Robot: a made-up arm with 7 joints.
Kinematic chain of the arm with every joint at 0, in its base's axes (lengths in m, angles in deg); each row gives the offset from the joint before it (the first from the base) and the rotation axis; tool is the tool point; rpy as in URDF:
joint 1: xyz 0 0 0 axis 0.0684 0.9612 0.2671
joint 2: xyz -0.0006 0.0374 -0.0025 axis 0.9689 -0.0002 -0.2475
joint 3: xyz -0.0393 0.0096 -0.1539 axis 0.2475 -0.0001 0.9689
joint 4: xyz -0.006 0 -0.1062 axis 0.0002 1 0
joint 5: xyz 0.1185 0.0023 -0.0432 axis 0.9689 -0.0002 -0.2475
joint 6: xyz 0.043 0 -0.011 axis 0.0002 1 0
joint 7: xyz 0.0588 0 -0.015 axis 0.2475 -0.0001 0.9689
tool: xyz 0 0 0 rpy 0 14.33 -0.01
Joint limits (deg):
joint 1: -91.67..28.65
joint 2: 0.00..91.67
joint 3: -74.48..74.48
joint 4: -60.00..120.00
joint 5: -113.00..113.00
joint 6: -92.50..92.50
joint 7: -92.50..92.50
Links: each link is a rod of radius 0.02 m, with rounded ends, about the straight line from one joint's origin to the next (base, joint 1, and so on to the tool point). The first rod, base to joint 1, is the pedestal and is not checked.
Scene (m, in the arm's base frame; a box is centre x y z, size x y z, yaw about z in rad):
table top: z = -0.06
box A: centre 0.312 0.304 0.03 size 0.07 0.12 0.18 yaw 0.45
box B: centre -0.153 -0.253 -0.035 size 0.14 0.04 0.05 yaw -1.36
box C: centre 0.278 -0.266 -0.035 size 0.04 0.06 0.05 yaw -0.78
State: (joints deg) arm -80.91 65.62 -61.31 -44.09 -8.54 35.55 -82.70
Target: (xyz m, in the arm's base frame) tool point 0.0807 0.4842 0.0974
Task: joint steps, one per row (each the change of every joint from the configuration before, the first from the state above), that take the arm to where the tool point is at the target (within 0.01 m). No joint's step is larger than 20 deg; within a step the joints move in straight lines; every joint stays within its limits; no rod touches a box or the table.
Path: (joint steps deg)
1: -2.15 5.21 7.29 11.67 18.73 11.39 3.69
2: -2.15 5.21 7.29 11.67 18.72 11.39 3.69
3: -2.16 5.21 7.28 11.68 18.73 11.39 3.69
4: -2.15 5.21 7.29 11.67 18.73 11.39 3.68
5: -2.15 5.21 7.29 11.67 18.72 11.39 3.69
6: 0.00 0.00 -7.00 15.43 -13.97 0.00 -7.06
7: 0.00 0.00 -7.00 15.43 -13.97 0.00 -7.06
8: 0.00 0.00 -7.00 15.43 -13.97 0.00 -7.06
9: 0.00 0.00 -6.99 15.43 -13.97 0.00 -7.06
10: 7.13 0.00 -10.81 9.66 -12.87 -17.25 4.90
11: 7.14 0.00 -10.81 9.65 -12.88 -17.25 4.90

